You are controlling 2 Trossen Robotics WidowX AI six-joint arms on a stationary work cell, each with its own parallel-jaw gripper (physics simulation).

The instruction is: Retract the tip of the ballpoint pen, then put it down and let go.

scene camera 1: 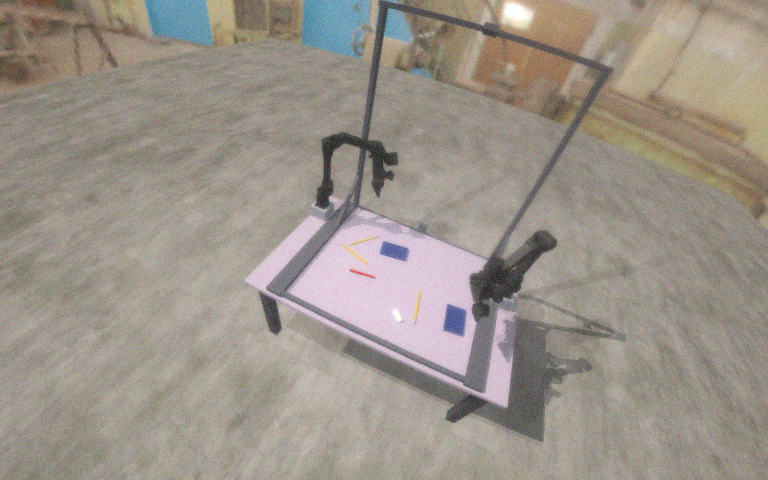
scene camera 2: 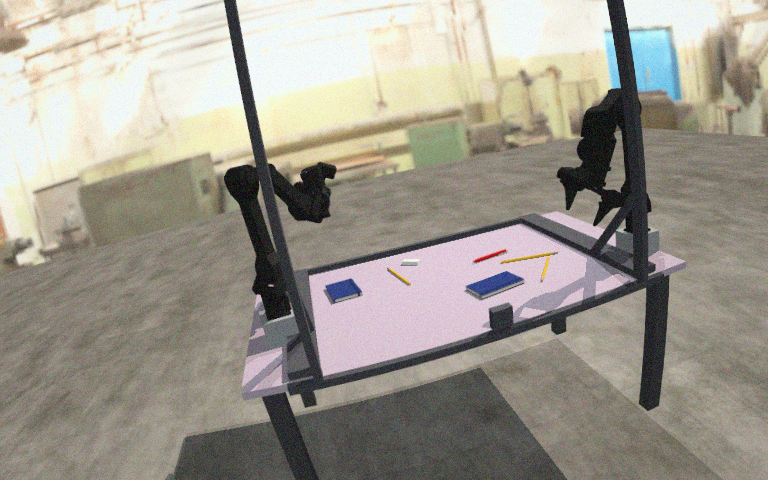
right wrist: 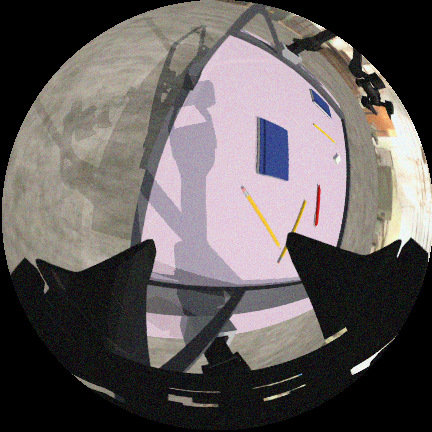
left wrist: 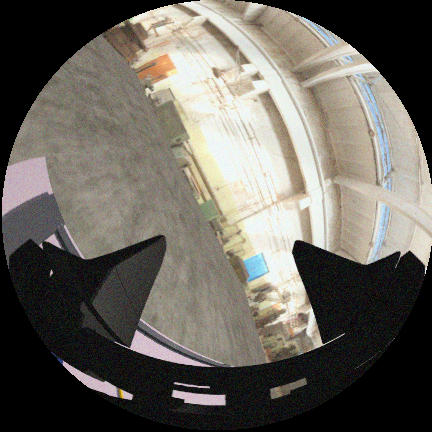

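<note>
My left gripper is open and holding nothing, and the left wrist view shows it too. The right wrist view, for its part, shows my right gripper, which is likewise open and holds nothing. There is also a dark frame post in view.
</note>
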